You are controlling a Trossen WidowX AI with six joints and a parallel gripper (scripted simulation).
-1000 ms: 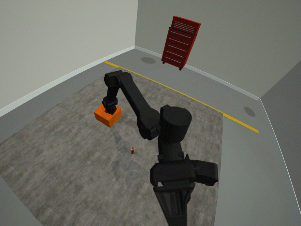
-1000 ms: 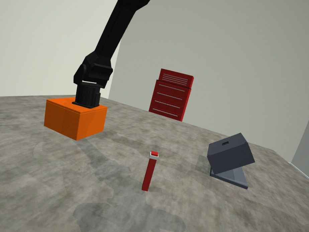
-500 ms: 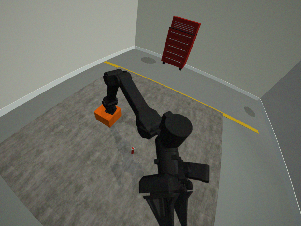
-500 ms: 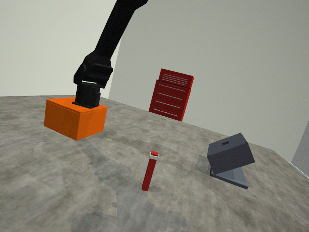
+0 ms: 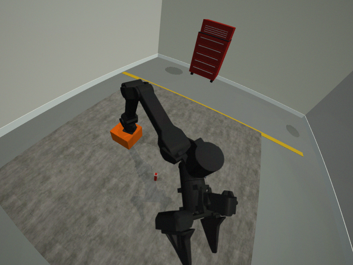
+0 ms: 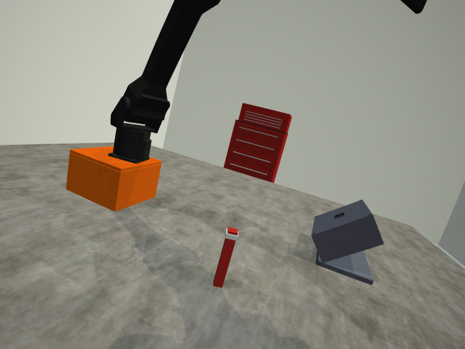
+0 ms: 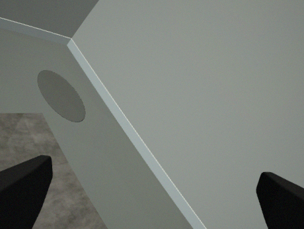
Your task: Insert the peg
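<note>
My gripper tip is now 180 mm past the red square peg, 250 mm to the right of it and 300 mm above it. Round my gripper tip: grey sloped panel block: 30 mm ahead, 430 mm to the left, 290 mm below.
</note>
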